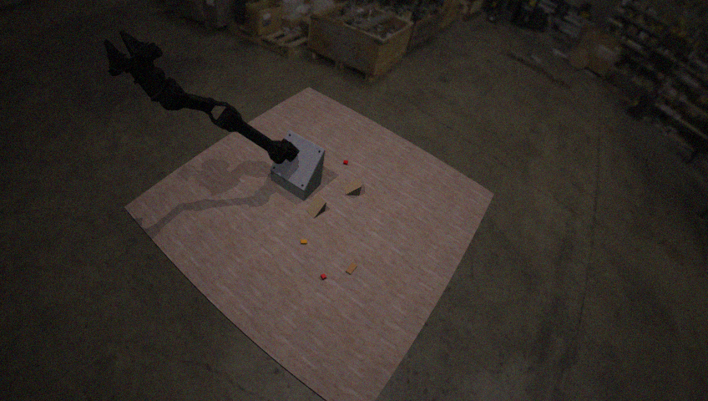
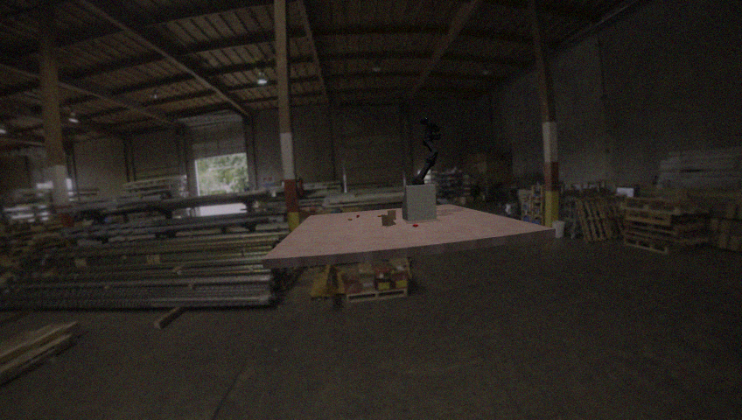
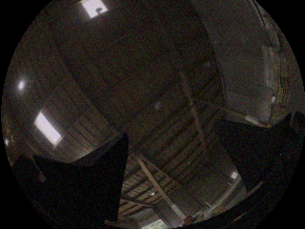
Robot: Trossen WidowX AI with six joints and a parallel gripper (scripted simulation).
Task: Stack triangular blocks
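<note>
My gripper tip is now 480 mm short of the tan wooden triangular block, 670 mm to the right of it and 760 mm above it. Round my gripper tip: orange piece 510 mm ahead, 300 mm to the left, 770 mm below; then red piece 670 mm ahead, 250 mm to the left, 770 mm below.
</note>
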